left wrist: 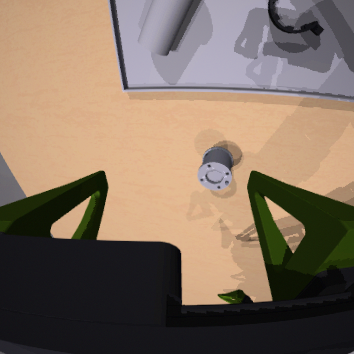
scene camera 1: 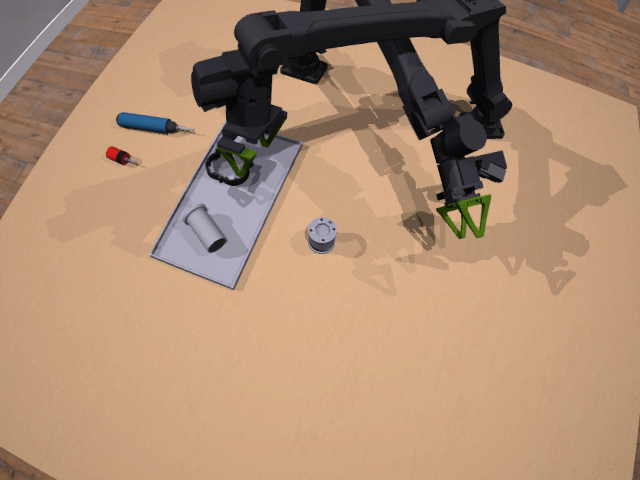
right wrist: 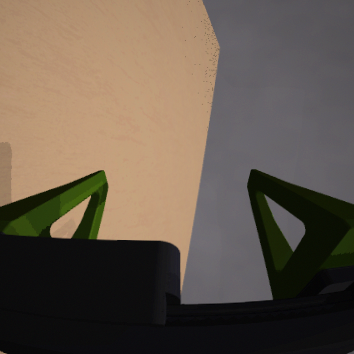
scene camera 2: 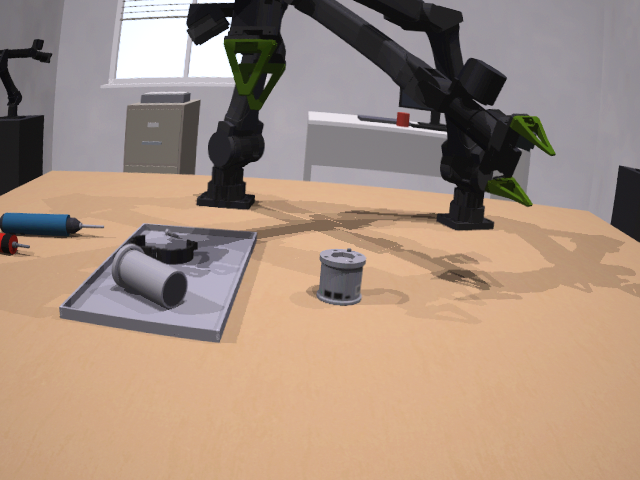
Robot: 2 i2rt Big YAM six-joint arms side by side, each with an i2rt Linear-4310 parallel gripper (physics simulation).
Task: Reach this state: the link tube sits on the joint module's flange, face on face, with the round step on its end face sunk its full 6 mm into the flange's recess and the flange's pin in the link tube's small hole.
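Frame: origin at the left arm's base, x ahead, y left, z up, level; metres.
Seen in the pictures: left gripper, fingertip midpoint: [left wrist: 177,178] [scene camera 1: 253,161] [scene camera 2: 250,103]; right gripper, fingertip midpoint: [scene camera 1: 470,238] [right wrist: 177,177] [scene camera 2: 542,180]; left arm's base, link origin: [scene camera 2: 465,224]; right arm's base, link origin: [scene camera 1: 304,69] [scene camera 2: 225,203].
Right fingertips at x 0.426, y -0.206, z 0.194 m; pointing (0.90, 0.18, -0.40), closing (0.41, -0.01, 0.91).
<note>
Pixels of each thing's middle, then the offset from my right fingertips to it.
- grey link tube, body centre: [scene camera 2: 148,276] [left wrist: 166,12] [scene camera 1: 204,228] 0.540 m right, 0.142 m back, 0.161 m down
- tray, body centre: [scene camera 2: 170,269] [left wrist: 244,15] [scene camera 1: 228,196] 0.489 m right, 0.237 m back, 0.186 m down
- joint module, body centre: [scene camera 2: 341,275] [left wrist: 215,168] [scene camera 1: 322,235] 0.274 m right, 0.104 m back, 0.162 m down
- small pin, body centre: [scene camera 2: 349,252] 0.256 m right, 0.121 m back, 0.135 m down
- black ring clamp, body centre: [scene camera 2: 162,247] [scene camera 1: 229,166] 0.487 m right, 0.320 m back, 0.178 m down
- blue screwdriver, body centre: [scene camera 2: 50,225] [scene camera 1: 154,124] 0.698 m right, 0.479 m back, 0.173 m down
The grey link tube [scene camera 1: 206,229] [scene camera 2: 149,279] [left wrist: 167,25] lies on its side in the tray [scene camera 1: 191,272] [scene camera 2: 139,328] [left wrist: 225,90], its wide collar at the upper left in the scene views. The joint module [scene camera 1: 321,241] [scene camera 2: 341,279] [left wrist: 218,161] stands upright on the table, apart from the tube; its flange faces up, with a round recess and a small pin [scene camera 2: 349,250]. My left gripper [scene camera 1: 253,160] [scene camera 2: 250,101] [left wrist: 177,178] is open and empty, high above the table. My right gripper [scene camera 1: 470,237] [scene camera 2: 542,179] [right wrist: 177,177] is open and empty, raised right of the module.
A black ring clamp [scene camera 1: 227,179] [scene camera 2: 175,254] lies in the tray behind the tube. A blue screwdriver [scene camera 1: 144,122] [scene camera 2: 36,224] and a red one [scene camera 1: 117,155] [scene camera 2: 8,243] lie left of the tray. The arms cross above the table's back part.
</note>
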